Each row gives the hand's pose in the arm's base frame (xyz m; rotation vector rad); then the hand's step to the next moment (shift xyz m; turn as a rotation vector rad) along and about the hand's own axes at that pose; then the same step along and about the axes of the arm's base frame.
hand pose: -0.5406 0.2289 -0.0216 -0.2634 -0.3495 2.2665
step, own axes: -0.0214 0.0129 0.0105 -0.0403 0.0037 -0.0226
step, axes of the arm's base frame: 0.0018 -0.0261 0.0072 0.0304 -0.0291 -0.0194
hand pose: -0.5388 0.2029 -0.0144 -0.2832 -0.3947 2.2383
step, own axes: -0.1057 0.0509 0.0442 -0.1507 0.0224 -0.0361
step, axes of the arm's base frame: 0.0168 -0.1207 0.0294 0.0917 -0.1230 -0.0311
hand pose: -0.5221 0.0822 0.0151 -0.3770 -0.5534 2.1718
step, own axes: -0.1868 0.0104 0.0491 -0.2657 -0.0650 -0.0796
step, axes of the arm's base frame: 0.0833 -0.1670 0.0508 0.2382 -0.1555 -0.0152
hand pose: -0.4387 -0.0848 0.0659 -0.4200 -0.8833 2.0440
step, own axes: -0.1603 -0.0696 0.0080 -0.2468 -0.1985 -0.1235
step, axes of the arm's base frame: 0.1290 -0.1063 0.0516 0.3290 -0.0689 0.0508
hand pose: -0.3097 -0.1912 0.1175 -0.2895 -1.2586 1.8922
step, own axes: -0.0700 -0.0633 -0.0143 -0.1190 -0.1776 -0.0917
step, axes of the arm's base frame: 0.0847 -0.0321 0.0301 0.2189 0.0009 0.0787
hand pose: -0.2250 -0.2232 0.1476 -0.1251 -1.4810 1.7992
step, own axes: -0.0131 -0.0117 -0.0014 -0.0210 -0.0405 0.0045
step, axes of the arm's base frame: 0.0156 -0.0068 0.0046 0.0323 -0.0161 0.0283
